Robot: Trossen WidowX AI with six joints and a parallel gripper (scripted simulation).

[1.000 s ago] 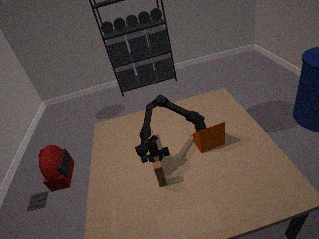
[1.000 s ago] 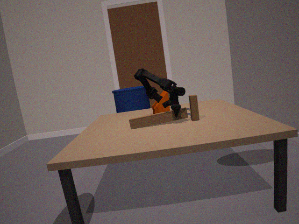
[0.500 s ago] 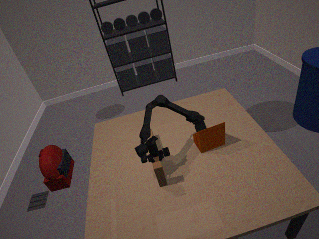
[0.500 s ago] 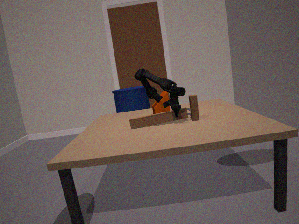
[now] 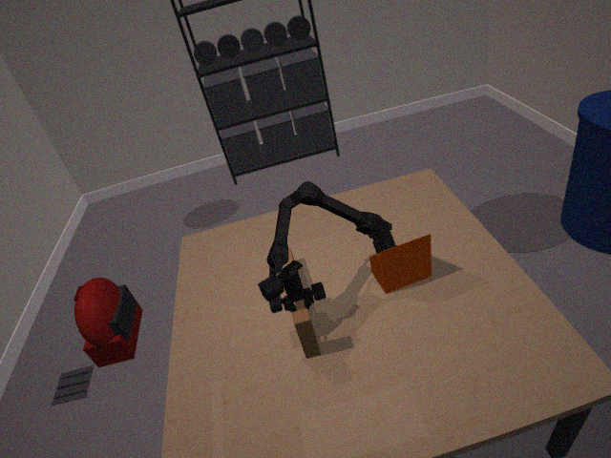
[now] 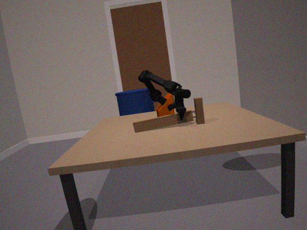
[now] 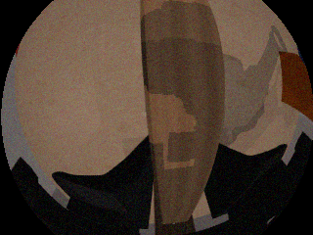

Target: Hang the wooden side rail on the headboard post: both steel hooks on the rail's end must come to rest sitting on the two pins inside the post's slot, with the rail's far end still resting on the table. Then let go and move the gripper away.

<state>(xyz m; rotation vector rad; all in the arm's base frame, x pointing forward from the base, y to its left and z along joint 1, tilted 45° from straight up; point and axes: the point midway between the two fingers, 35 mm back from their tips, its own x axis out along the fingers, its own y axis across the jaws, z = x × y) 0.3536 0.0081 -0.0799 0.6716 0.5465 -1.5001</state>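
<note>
My gripper tip is 1 cm short of the headboard post, 13 cm to the right of it and 4 cm below it.
</note>
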